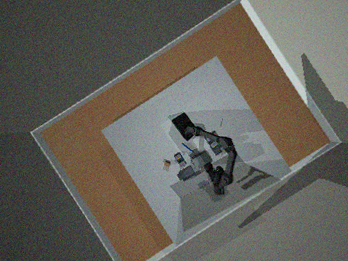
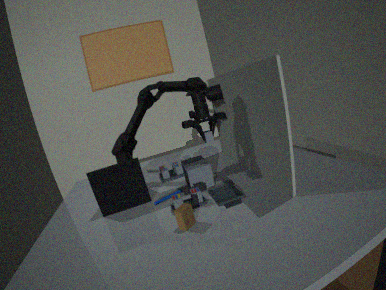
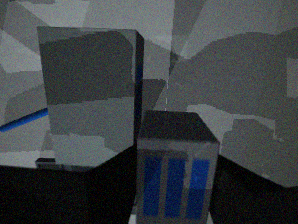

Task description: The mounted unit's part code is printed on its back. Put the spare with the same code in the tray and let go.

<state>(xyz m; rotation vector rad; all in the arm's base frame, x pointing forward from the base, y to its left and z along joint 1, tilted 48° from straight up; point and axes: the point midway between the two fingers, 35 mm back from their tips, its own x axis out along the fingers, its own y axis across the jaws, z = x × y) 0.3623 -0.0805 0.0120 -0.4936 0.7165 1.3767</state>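
Right now my gripper tip is 6 cm past the dark tray, 17 cm to the left of it and 18 cm above it. From my gripper tip the other things lie so: grey panel 16 cm ahead, 3 cm to the right, 4 cm above; then blue pen 24 cm behind, 2 cm to the right, 18 cm below; then dark rack 11 cm behind, 22 cm to the left, 18 cm below.
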